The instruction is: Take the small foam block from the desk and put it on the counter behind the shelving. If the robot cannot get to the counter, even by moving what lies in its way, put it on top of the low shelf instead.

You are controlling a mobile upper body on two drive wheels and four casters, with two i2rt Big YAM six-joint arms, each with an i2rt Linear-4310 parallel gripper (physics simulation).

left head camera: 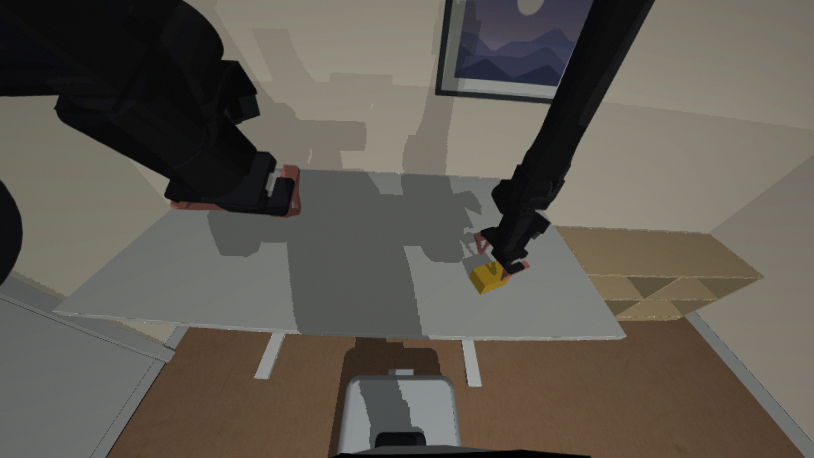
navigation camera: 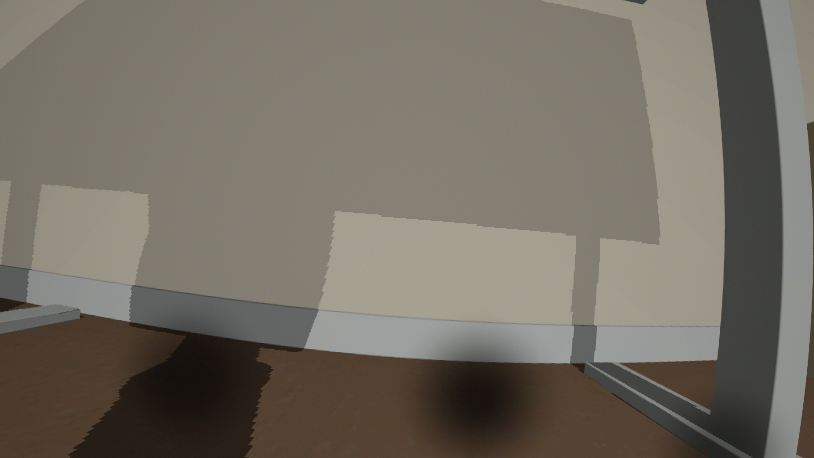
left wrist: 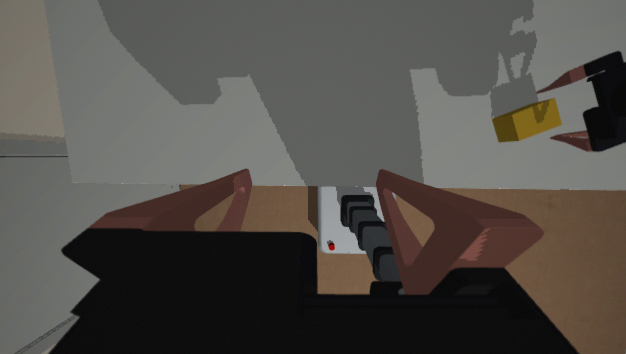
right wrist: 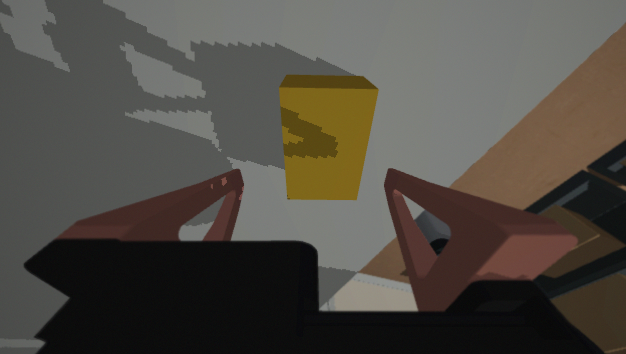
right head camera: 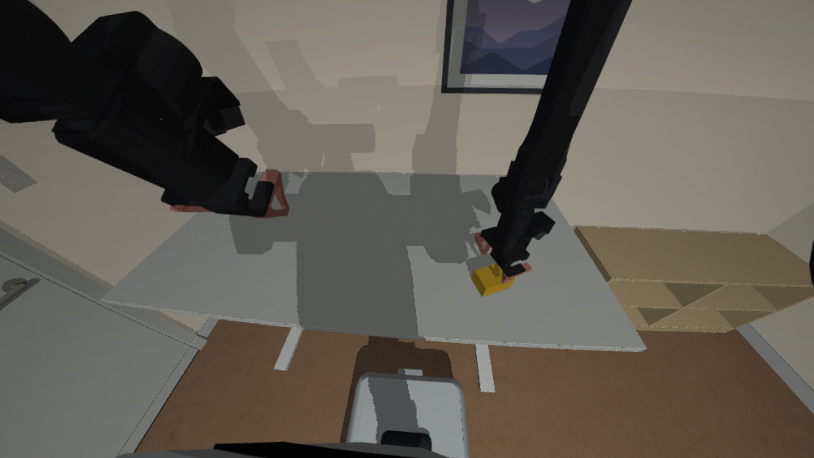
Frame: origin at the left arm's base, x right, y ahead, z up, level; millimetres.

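Seen in the pictures: left gripper, fingertip midpoint: (left head camera: 267, 208) (left wrist: 313, 176) (right head camera: 260, 209); right gripper, fingertip midpoint: (left head camera: 491, 266) (left wrist: 546, 114) (right wrist: 313, 176) (right head camera: 493, 268).
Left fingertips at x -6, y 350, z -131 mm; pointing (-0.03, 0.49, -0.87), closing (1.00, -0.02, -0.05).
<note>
A point is followed by its place in that frame.
The yellow foam block (left head camera: 484, 281) {x 432, y 406, z -415 mm} (right head camera: 487, 284) {x 436, y 403, z -415 mm} (left wrist: 534, 120) {x 456, y 433, z -415 mm} (right wrist: 325, 175) {x 444, y 427, z -415 mm} lies flat on the grey desk (left head camera: 199, 284) {x -367, y 400, z -460 mm} (right head camera: 227, 279) {x -334, y 402, z -460 mm} (left wrist: 150, 140) {x -465, y 414, z -460 mm} (right wrist: 450, 75) {x 540, y 360, z -460 mm}. My right gripper (left head camera: 492, 264) {x 454, y 441, z -393 mm} (right head camera: 494, 265) {x 454, y 441, z -393 mm} (left wrist: 546, 114) {x 454, y 441, z -393 mm} (right wrist: 313, 176) {x 454, y 441, z -393 mm} is open and empty just above the block; in the right wrist view the block shows centred between and beyond the fingertips. My left gripper (left head camera: 243, 199) (right head camera: 230, 200) (left wrist: 313, 176) {x -6, y 350, z -131 mm} is open and empty above the desk's left part. A low wooden shelf (left head camera: 654, 250) {x 1781, y 865, z -800 mm} (right head camera: 683, 256) {x 1685, y 839, z -800 mm} stands right of the desk. The counter does not plainly show.
A dark-framed rack (right wrist: 570, 187) {x 393, y -1518, z -1358 mm} with brown boxes shows at the lower right of the right wrist view. Desk feet (left head camera: 472, 364) (right head camera: 485, 370) stand near my white base (left head camera: 444, 410) {x 424, y 178, z -1150 mm} (right head camera: 449, 410) {x 412, y 190, z -1150 mm}. A wall is behind the desk. A desk leg (navigation camera: 751, 227) {x 645, y 652, z -1121 mm} rises at the right in the navigation view.
</note>
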